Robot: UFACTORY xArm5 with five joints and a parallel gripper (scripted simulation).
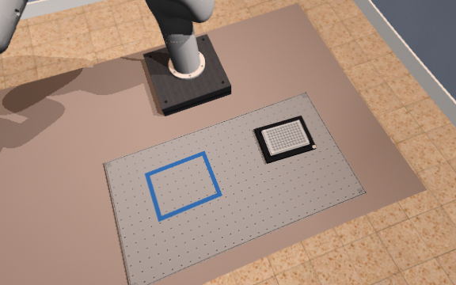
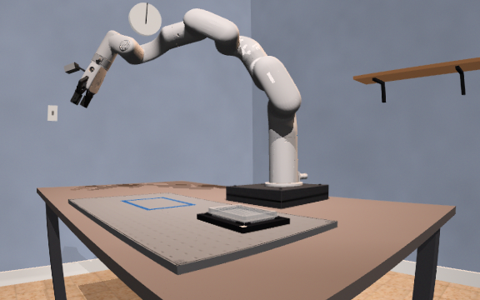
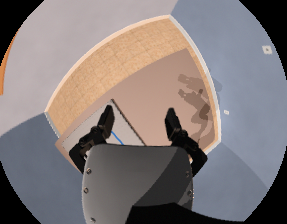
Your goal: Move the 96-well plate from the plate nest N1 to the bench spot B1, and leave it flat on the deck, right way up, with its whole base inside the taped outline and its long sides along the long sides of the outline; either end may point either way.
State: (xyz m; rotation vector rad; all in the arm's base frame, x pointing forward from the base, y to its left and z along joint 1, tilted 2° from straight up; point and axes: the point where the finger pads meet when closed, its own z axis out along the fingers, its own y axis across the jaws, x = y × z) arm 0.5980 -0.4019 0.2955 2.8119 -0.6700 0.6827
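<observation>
Now: hand 66 cm to the right of the 96-well plate, 31 cm above it and 26 cm past it. Round my hand: black plate nest (66 cm to the left, 32 cm below, 26 cm behind).
</observation>
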